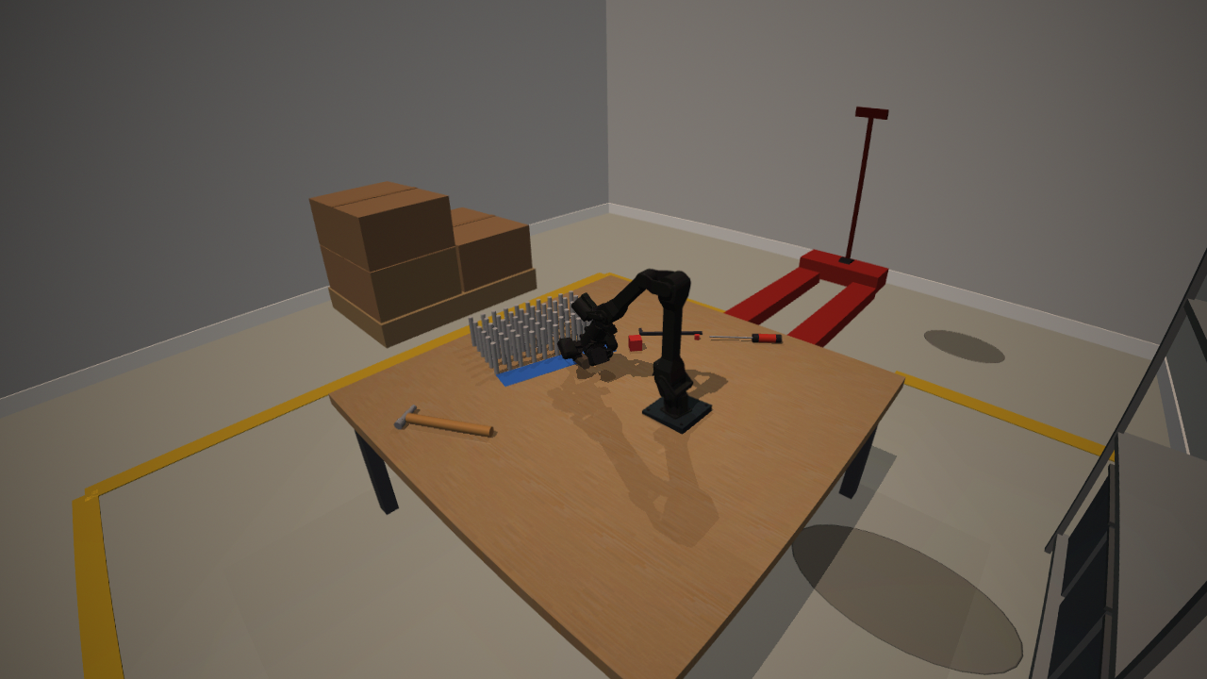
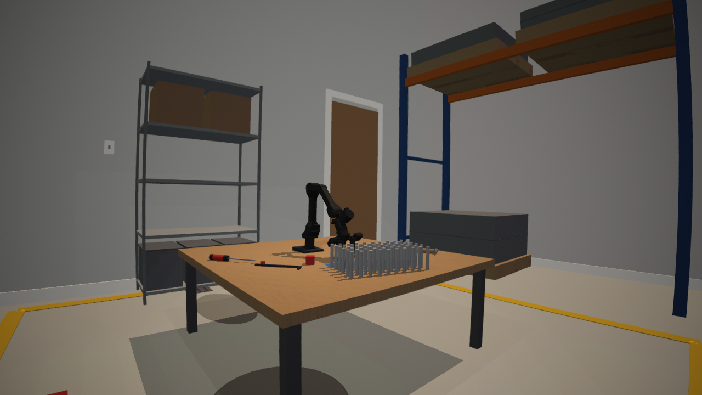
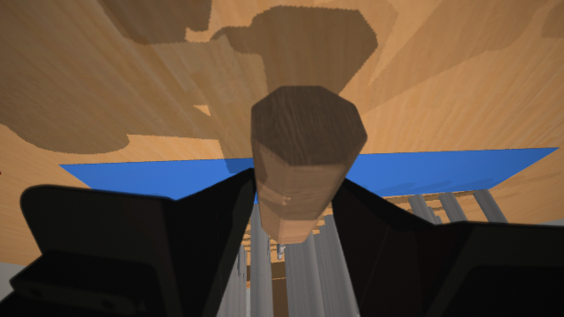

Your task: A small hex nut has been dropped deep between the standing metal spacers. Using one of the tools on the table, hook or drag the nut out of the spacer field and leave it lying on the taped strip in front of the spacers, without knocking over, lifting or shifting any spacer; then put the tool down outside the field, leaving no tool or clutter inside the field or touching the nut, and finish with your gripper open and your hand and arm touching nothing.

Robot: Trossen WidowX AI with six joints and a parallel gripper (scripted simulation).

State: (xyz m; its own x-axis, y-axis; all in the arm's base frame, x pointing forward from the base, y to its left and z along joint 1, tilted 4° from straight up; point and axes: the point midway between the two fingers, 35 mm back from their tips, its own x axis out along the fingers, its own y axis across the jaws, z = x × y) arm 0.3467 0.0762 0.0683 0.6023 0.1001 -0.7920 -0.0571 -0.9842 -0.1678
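My gripper tip is 7 cm short of the blue taped strip, 4 cm to the right of it and 3 cm above it. Also, from my gripper tip: red cube 22 cm to the right, 1 cm below; hook tool 10 cm ahead, 1 cm to the right; hex nut 24 cm ahead, 1 cm to the right, 3 cm below.
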